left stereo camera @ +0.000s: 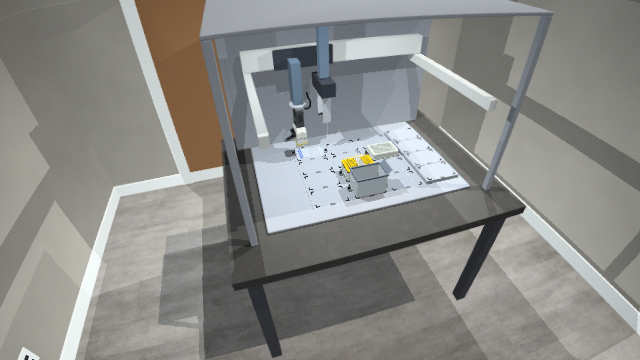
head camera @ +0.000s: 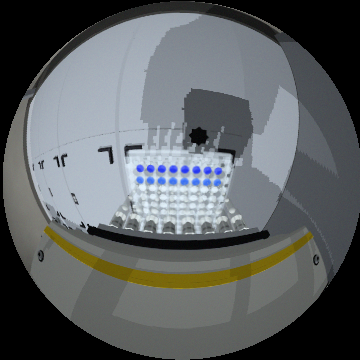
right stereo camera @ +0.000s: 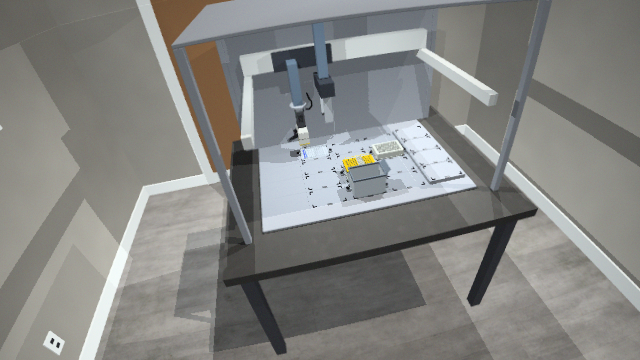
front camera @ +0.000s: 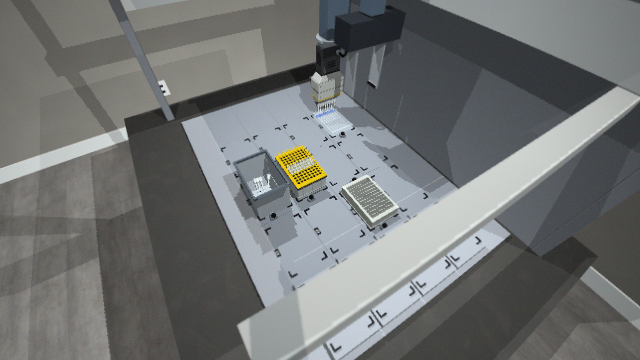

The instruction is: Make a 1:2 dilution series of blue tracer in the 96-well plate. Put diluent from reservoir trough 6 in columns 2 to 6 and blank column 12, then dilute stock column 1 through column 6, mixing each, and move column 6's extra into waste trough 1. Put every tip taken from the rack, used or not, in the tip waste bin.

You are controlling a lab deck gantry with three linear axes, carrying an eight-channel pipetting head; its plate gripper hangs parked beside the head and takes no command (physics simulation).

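The 96-well plate (front camera: 345,128) (head camera: 172,154) lies at the back; its first column is deep blue, its second lighter blue, and the others look pale. The pipetting head (front camera: 325,88) (left stereo camera: 300,134) (right stereo camera: 303,134) is over it. Its tips (front camera: 326,106) look clear, with their ends over the plate. The yellow tip rack (front camera: 301,187) (left stereo camera: 348,165) holds pale tips in its middle columns. The grey tip waste bin (front camera: 274,204) (left stereo camera: 369,186) (right stereo camera: 369,186) holds several loose tips. The reservoir (front camera: 382,220) (left stereo camera: 382,153) shows narrow troughs; their contents cannot be told. My parked plate gripper (front camera: 363,69) is open and empty.
Grey uprights (front camera: 145,60) (left stereo camera: 517,100) and pale side rails (left stereo camera: 455,82) (right stereo camera: 457,77) frame the deck. The bin stands beside the tip rack, towards the deck's front edge. A raised panel (left stereo camera: 420,150) (right stereo camera: 430,150) with marked slots lies on the deck's right side in the stereo views.
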